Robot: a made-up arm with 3 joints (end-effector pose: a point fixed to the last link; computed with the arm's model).
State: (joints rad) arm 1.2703 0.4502 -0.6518
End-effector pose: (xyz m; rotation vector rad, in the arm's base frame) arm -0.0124 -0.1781 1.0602 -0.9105 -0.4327 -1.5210
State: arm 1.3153 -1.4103 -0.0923
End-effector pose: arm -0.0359 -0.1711 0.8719 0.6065 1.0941 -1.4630
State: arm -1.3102 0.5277 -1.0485
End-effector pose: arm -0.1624 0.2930 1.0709 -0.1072 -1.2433 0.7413
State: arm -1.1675 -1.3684 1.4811
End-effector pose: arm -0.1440 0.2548 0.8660 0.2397 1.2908 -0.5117
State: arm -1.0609 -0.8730 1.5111
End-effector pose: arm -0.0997 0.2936 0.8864 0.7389 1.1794 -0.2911
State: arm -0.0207 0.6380 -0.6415
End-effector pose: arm 0.0810 0.1120 1.0714 -0.3796 -0.9869 -0.3730
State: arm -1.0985 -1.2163 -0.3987
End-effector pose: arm -0.0849 0.3009 0.8872 -0.7981 0.5779 0.9147
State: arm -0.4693 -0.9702 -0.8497
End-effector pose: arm 0.0732 0.2343 0.9147 -0.8196 0.3682 0.5755
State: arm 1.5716 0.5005 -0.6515
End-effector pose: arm -0.0838 -0.2041 1.0635 -1.0440 -0.3513 -1.7939
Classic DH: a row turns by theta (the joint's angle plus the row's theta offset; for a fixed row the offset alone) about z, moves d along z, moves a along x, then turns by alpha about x. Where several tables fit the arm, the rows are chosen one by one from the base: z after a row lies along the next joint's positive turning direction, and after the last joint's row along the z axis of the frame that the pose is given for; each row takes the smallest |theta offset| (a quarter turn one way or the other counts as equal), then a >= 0, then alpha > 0; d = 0 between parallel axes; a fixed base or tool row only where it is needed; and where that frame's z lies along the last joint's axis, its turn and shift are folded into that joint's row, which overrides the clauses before.
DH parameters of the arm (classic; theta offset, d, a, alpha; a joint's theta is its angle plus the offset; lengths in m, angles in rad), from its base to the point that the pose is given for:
base (fixed): -0.2708 0 -0.1552 3.1416
joint 1: -0.2708 -0.9675 0.1807 -1.5708
joint 2: 1.5708 -0.0878 0.0285 1.5708
joint 3: -1.4598 0.1059 -0.0314 -1.8562
tool (fixed): -1.897 0.0103 0 0

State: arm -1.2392 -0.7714 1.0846
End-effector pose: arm -0.1295 0.3059 0.8978 0.4312 1.0208 0.2088
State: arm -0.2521 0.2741 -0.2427
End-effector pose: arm 0.0959 0.1646 1.0362 0.0314 -0.5737 -0.0713
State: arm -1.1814 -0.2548 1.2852
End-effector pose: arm -0.1104 0.3283 0.9409 0.9977 0.9017 0.3507
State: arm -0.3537 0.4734 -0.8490
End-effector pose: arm 0.0569 0.1937 1.0651 -0.4677 -0.9326 -0.0459
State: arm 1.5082 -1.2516 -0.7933
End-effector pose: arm -0.0634 -0.2198 0.8873 0.0987 1.1117 -1.1644
